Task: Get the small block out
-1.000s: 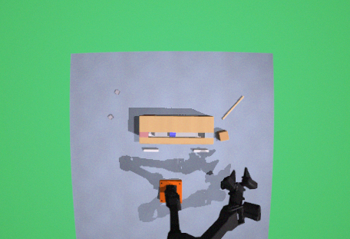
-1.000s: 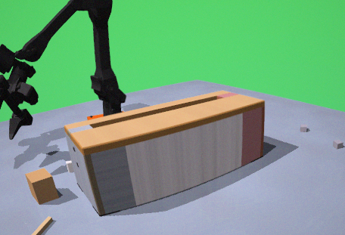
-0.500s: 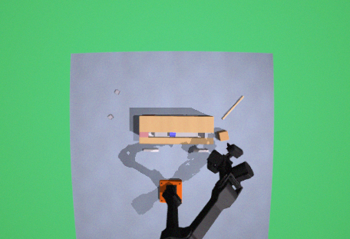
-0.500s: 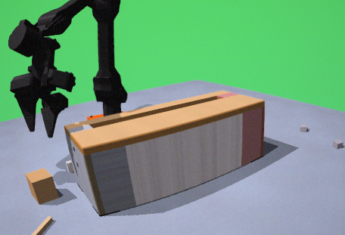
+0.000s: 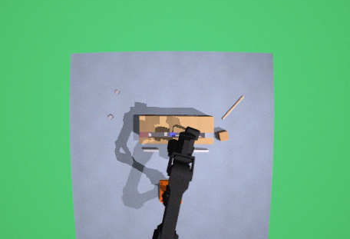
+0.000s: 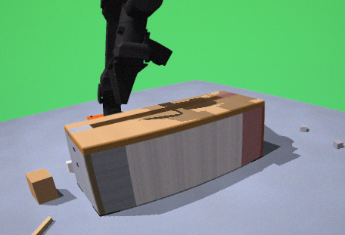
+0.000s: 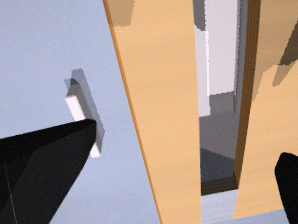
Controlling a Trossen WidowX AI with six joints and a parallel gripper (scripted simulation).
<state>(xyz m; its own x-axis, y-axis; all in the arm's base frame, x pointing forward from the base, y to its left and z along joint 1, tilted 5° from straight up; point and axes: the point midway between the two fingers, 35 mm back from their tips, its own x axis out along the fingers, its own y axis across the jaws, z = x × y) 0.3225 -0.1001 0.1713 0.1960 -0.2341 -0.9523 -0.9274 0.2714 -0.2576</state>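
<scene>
My gripper tip is 30 mm short of the blue block, 90 mm to the right of it and 60 mm above it. Round my gripper tip: tan-topped box (10 mm ahead, 70 mm to the left, 90 mm below); tan cube (210 mm to the right, 130 mm below); thin wooden stick (160 mm ahead, 280 mm to the right, 150 mm below).
</scene>
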